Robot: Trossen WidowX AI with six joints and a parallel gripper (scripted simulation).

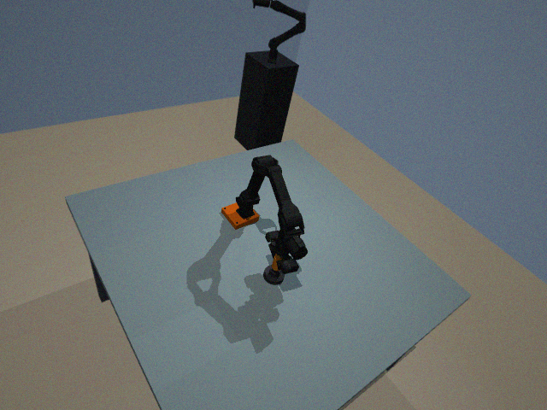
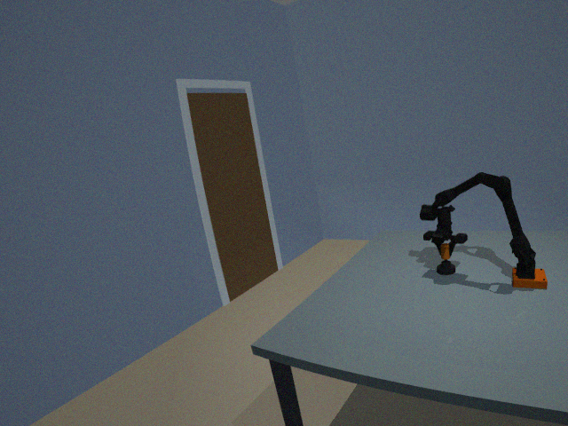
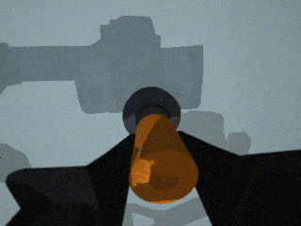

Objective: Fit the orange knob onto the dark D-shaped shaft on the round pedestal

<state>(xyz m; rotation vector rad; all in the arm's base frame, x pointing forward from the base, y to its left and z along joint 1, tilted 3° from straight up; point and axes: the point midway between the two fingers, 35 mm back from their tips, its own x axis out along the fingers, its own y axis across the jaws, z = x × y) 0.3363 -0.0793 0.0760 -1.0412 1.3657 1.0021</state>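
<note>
My gripper tip is now 2 cm below the orange knob. Also, from my gripper tip: dark round pedestal 4 cm below.
</note>
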